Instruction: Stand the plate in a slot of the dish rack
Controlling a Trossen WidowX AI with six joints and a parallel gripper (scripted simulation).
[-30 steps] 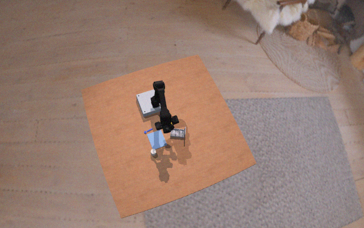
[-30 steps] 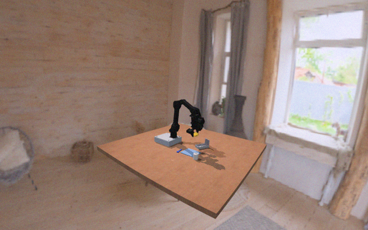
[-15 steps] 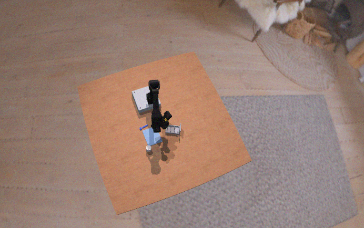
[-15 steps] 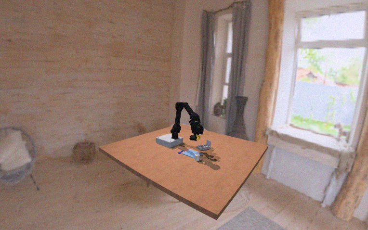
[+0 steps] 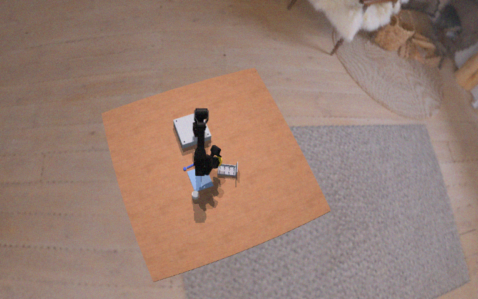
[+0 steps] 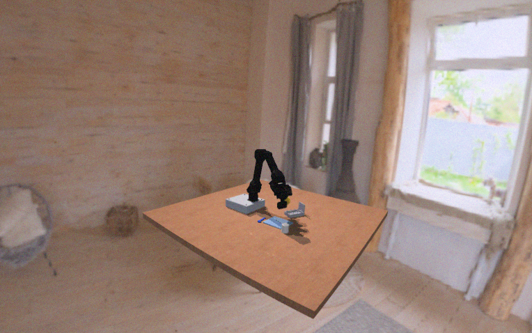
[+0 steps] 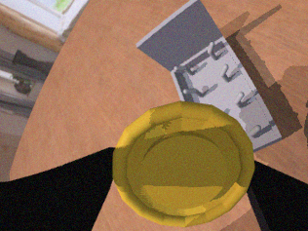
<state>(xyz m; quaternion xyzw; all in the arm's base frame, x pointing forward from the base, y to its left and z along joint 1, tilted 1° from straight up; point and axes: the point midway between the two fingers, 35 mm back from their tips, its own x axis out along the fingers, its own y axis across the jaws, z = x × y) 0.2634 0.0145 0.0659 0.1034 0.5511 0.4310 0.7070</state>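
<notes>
My gripper tip is now 80 mm above the grey dish rack, 50 mm to the right of it and 40 mm short of it. Round my gripper tip: yellow plate 10 mm to the right; blue spoon 190 mm to the right, 100 mm below, 70 mm behind; light blue mat 140 mm to the right, 100 mm below, 40 mm ahead.
</notes>
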